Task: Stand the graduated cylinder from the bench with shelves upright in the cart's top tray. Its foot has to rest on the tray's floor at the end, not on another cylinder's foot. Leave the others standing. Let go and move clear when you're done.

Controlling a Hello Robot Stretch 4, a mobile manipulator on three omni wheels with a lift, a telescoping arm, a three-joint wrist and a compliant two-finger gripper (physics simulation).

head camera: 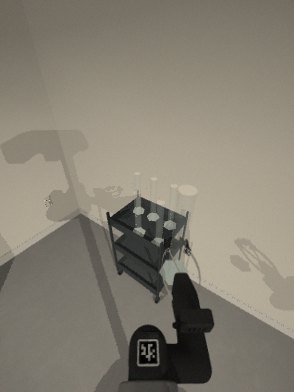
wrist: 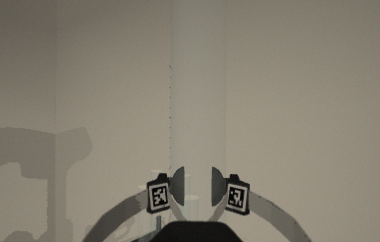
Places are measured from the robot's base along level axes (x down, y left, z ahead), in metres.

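Pixels of known places: hand at its tool point: (head camera: 175, 241) (wrist: 198, 184).
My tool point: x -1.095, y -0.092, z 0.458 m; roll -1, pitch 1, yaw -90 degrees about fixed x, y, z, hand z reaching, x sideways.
Note:
Ahead of a thing's pixels: the offset from my tool point to its top centre. "pt": to the spot under its first point. Level surfaces: height alone.
My gripper (head camera: 178, 246) (wrist: 198, 186) is shut on the large, pale, see-through graduated cylinder. The held cylinder {dx -0.223, dy +0.001, dz -0.041 m} (head camera: 186, 212) (wrist: 198, 100) is upright; its wide pale foot {pt dx +0.073, dy +0.008, dz -0.060 m} (head camera: 173, 271) shows below the fingers in the head view, at the right front corner of the cart and overlapping its edge. The foot's exact height beside the tray cannot be told. The cart's top tray {dx +0.460 m} (head camera: 124, 218) is dark and holds several thinner clear cylinders standing upright on hexagonal feet, one of them a cylinder {dx +0.125, dy +0.041, dz +0.617 m} (head camera: 153, 195) near the middle. The bench with shelves does not show.
The dark cart (head camera: 114, 247) has two lower shelves and stands near the room corner. A pale wall (head camera: 225, 125) rises behind and to the right of it. In the wrist view, tops of thinner cylinders (wrist: 192, 199) show low behind the fingers. Arm shadows fall on the walls.

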